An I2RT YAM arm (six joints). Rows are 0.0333 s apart.
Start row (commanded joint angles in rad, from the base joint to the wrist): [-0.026 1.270 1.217 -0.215 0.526 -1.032]
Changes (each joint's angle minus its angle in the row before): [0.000 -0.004 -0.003 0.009 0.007 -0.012]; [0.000 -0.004 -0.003 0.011 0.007 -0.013]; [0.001 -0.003 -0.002 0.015 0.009 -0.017]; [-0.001 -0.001 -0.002 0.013 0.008 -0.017]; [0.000 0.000 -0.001 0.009 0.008 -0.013]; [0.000 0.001 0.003 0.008 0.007 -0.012]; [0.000 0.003 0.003 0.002 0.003 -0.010]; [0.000 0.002 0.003 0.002 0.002 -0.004]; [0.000 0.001 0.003 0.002 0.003 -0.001]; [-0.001 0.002 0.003 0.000 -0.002 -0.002]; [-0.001 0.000 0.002 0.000 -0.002 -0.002]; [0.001 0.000 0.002 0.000 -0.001 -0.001]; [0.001 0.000 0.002 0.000 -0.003 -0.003]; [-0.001 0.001 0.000 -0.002 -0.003 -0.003]
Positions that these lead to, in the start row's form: [-0.026 1.266 1.214 -0.206 0.533 -1.044]; [-0.026 1.262 1.211 -0.195 0.540 -1.057]; [-0.025 1.259 1.209 -0.180 0.549 -1.074]; [-0.026 1.258 1.207 -0.167 0.557 -1.091]; [-0.026 1.258 1.206 -0.158 0.565 -1.104]; [-0.026 1.259 1.209 -0.150 0.572 -1.116]; [-0.026 1.262 1.212 -0.148 0.575 -1.126]; [-0.026 1.264 1.215 -0.146 0.577 -1.130]; [-0.026 1.265 1.218 -0.144 0.580 -1.131]; [-0.027 1.267 1.221 -0.144 0.578 -1.133]; [-0.028 1.267 1.223 -0.144 0.576 -1.135]; [-0.027 1.267 1.225 -0.144 0.575 -1.136]; [-0.026 1.267 1.227 -0.144 0.572 -1.139]; [-0.027 1.268 1.227 -0.146 0.569 -1.142]
